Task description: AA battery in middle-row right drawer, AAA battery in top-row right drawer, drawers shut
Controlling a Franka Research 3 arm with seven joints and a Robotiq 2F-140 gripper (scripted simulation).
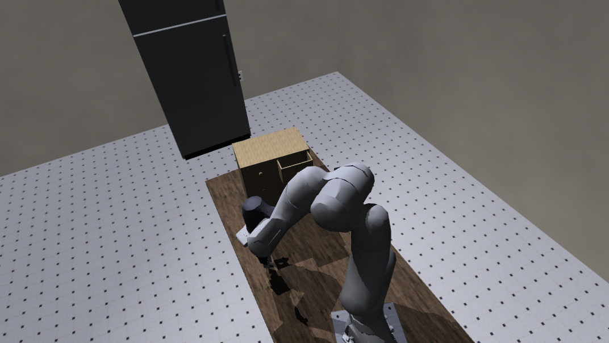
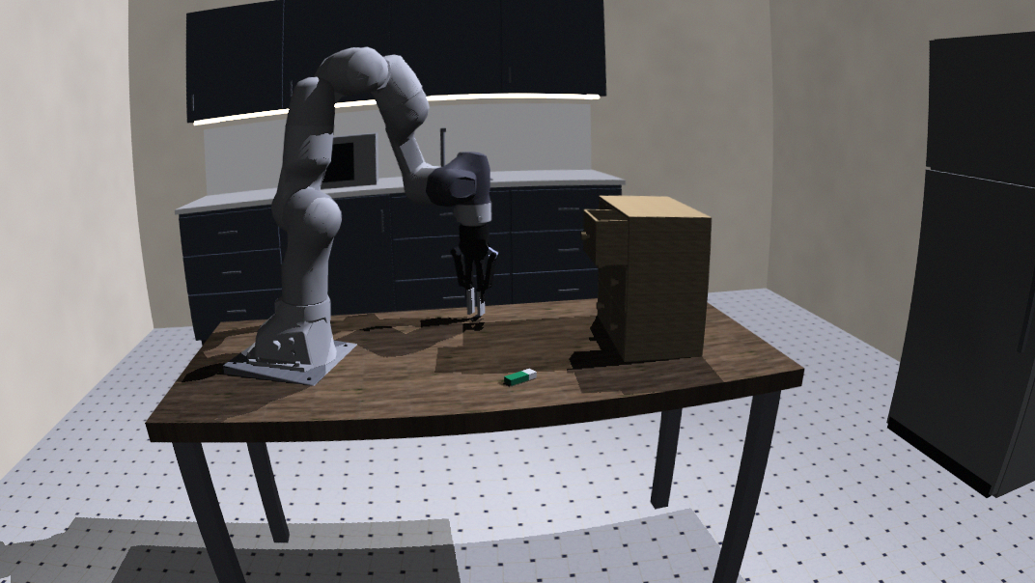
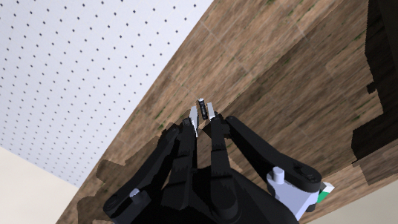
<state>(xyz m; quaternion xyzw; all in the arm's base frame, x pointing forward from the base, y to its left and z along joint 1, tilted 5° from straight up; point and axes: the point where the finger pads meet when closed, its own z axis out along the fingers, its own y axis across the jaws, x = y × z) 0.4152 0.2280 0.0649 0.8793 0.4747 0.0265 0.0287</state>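
The dark battery lies 40 mm below my hand. Round my hand: blue battery: 420 mm ahead, 270 mm to the right, 70 mm above.
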